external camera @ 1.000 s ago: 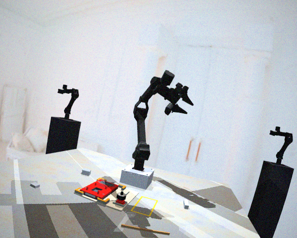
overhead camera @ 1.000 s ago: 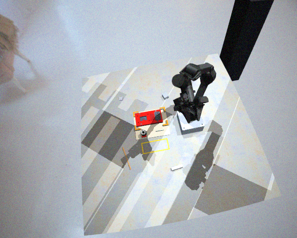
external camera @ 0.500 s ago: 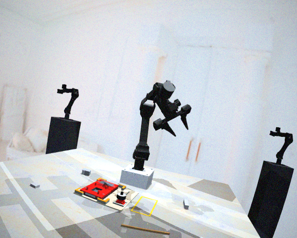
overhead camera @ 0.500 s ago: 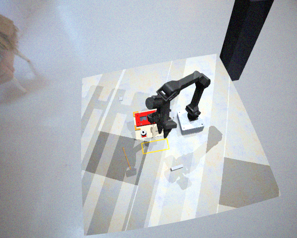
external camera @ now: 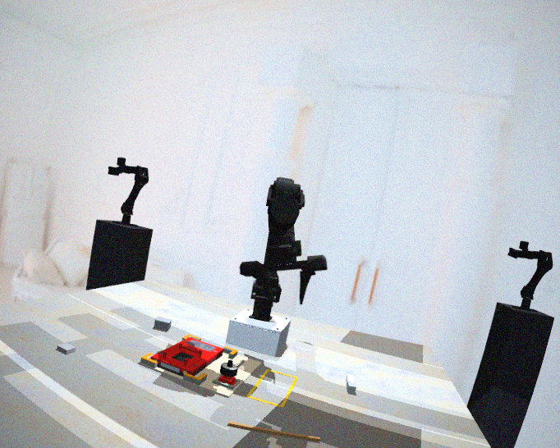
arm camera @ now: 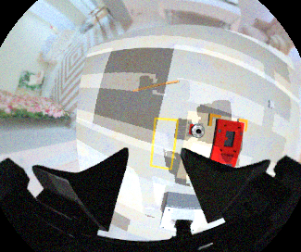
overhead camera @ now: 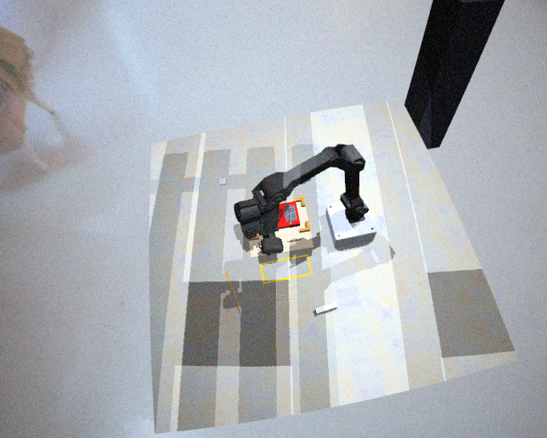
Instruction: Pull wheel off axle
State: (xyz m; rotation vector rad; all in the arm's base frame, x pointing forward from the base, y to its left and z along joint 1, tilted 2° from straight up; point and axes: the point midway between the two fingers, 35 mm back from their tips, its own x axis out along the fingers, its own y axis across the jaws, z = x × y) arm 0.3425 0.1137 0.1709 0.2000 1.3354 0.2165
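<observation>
Now: the wheel 180 mm below my gripper tip, 100 mm to the right of it and 10 mm ahead of it. The rest, counted from my gripper tip: wooden stick: 210 mm below, 160 mm ahead, 50 mm to the left.
</observation>
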